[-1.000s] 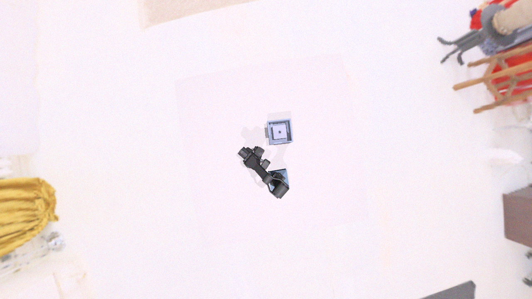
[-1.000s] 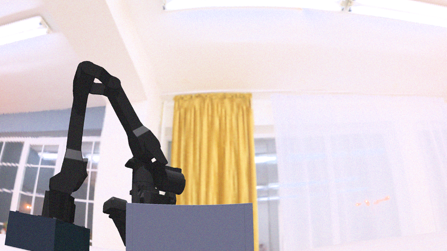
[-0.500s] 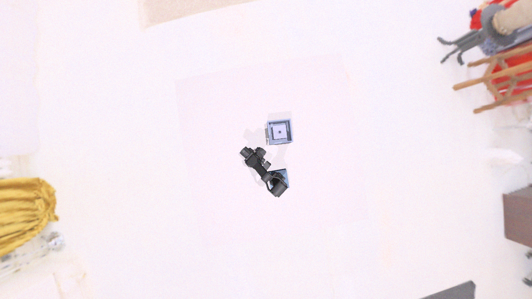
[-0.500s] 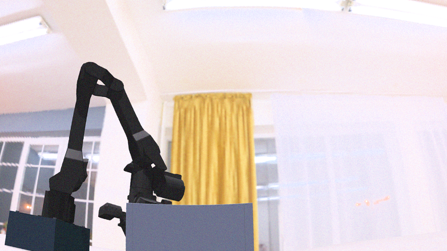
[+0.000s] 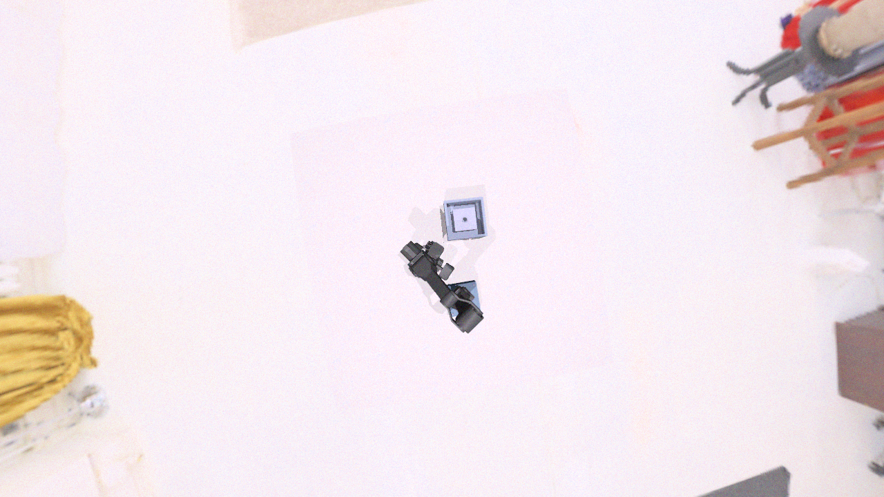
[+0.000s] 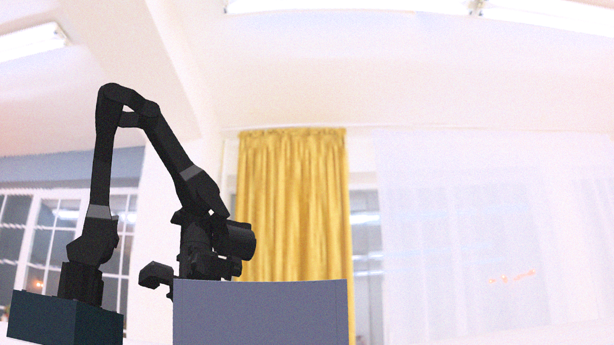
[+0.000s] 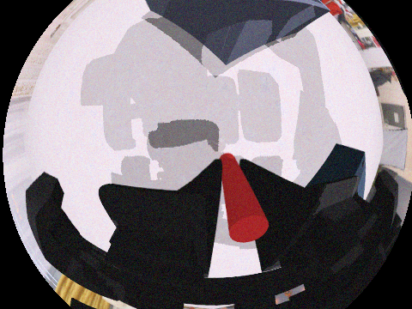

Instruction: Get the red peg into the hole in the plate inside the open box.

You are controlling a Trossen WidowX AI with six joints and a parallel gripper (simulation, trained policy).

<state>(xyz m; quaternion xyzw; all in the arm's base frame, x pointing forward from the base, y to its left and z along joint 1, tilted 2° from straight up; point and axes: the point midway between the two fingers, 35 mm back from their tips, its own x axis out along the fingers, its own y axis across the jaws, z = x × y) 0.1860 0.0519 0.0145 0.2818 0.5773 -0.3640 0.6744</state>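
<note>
Right now the grey-blue box is 110 mm ahead of my gripper tip, 180 mm to the right of it and 10 mm below it. Round my gripper tip: red peg: 20 mm above.
</note>
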